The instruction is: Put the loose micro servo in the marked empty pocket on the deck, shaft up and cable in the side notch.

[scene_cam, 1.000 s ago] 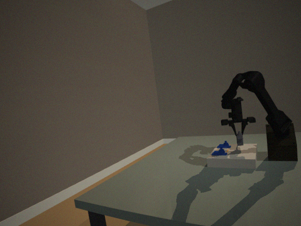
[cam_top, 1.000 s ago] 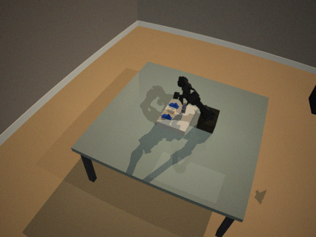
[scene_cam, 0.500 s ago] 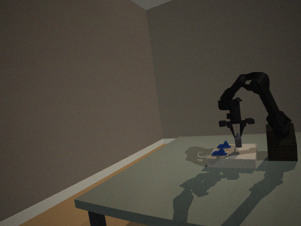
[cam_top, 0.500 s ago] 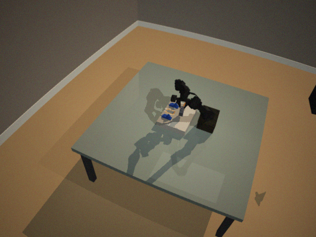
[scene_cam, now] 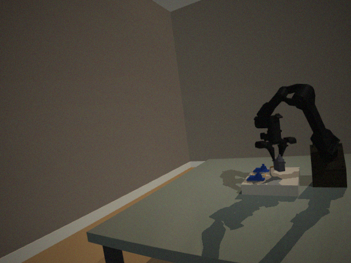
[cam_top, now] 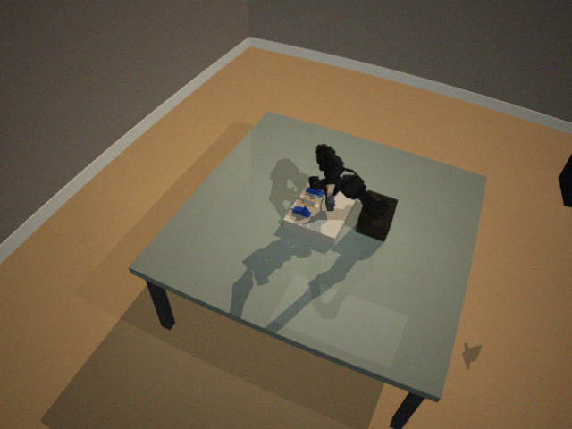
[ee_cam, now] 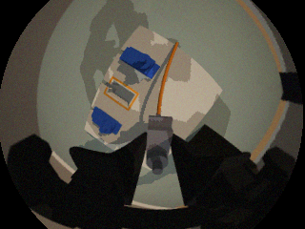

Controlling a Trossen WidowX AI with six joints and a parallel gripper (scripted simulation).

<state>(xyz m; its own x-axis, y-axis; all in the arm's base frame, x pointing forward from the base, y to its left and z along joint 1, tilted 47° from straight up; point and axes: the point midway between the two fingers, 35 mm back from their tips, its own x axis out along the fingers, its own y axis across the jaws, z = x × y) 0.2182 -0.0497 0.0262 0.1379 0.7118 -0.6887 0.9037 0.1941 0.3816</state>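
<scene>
The white deck is 10 mm behind my gripper tip and 100 mm below it.
</scene>
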